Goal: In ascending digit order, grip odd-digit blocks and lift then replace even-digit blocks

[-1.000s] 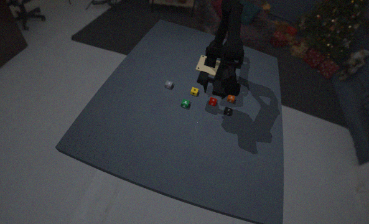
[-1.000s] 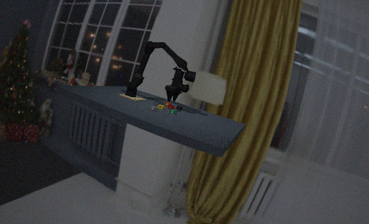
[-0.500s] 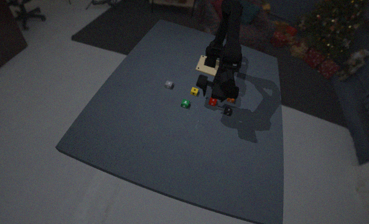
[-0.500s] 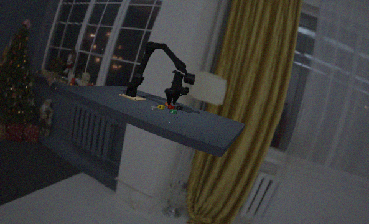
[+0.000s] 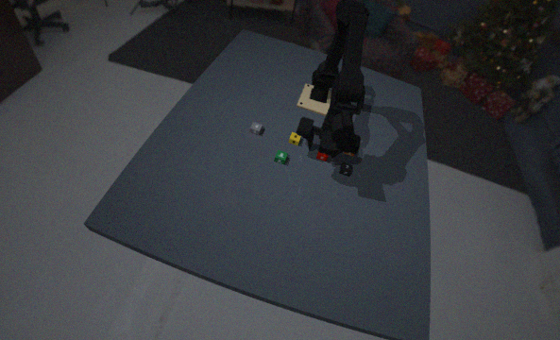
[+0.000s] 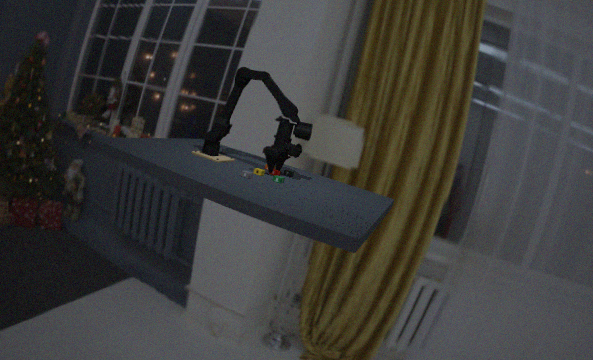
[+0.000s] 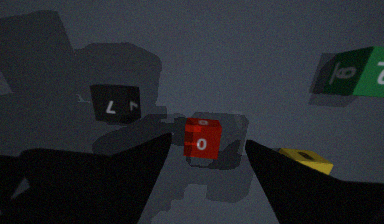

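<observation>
The grey block lies 3 cm behind my gripper tip and 22 cm to the right of it. From my gripper tip the other things lie so: red block 1 cm to the left; dark block 4 cm ahead, 9 cm to the left; yellow block 3 cm behind, 9 cm to the right.
</observation>
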